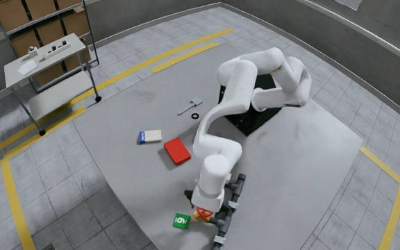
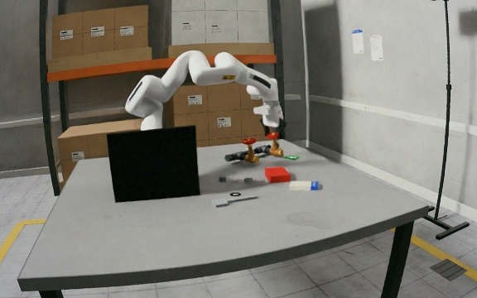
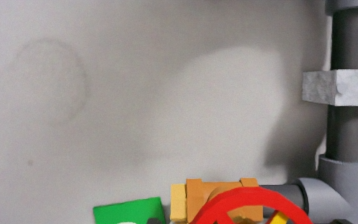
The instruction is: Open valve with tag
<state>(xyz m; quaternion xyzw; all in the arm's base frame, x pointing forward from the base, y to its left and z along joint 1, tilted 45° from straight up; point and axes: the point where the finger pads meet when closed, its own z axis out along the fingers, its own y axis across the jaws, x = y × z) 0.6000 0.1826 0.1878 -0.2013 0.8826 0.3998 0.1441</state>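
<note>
Now: the green tag 11 cm below my hand, 7 cm ahead of it and 3 cm to the right of it. Also, from my hand: grey nut (32 cm to the right, 23 cm behind, 11 cm below); white-and-blue box (47 cm to the right, 11 cm below, 5 cm behind); red block (32 cm to the right, 11 cm behind, 10 cm below).
</note>
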